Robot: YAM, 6 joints.
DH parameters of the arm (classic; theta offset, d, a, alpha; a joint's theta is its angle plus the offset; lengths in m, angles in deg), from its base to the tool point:
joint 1: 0 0.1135 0.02 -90
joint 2: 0 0 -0.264 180
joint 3: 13.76 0 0.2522 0
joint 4: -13.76 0 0.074 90
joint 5: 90 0 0 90
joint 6: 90 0.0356 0 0
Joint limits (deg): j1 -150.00..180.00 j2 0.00..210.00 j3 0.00..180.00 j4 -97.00..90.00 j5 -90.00..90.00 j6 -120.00..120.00
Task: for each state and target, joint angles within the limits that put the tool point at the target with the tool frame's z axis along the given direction. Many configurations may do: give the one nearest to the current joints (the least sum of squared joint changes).
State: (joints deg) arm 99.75 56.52 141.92 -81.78 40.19 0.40
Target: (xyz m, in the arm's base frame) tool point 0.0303 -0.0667 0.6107 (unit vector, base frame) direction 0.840 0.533 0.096
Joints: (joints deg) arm 90.25 63.06 152.79 -79.46 57.44 0.40
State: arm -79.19 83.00 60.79 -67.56 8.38 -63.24
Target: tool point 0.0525 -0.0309 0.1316 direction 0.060 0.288 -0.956
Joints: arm -39.25 43.96 16.94 -71.06 -15.12 -63.24
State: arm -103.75 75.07 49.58 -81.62 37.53 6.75
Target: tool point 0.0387 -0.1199 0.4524 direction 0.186 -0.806 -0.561
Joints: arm -70.62 54.23 88.12 -68.21 5.28 6.75
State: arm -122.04 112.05 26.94 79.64 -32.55 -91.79
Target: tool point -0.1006 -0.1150 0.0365 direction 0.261 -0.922 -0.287
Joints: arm -143.21 125.29 0.12 85.27 -63.43 -91.79
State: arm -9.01 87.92 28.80 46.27 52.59 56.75
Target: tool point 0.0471 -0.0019 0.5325 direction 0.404 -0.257 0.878
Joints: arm 12.49 37.45 62.53 43.82 19.77 56.75
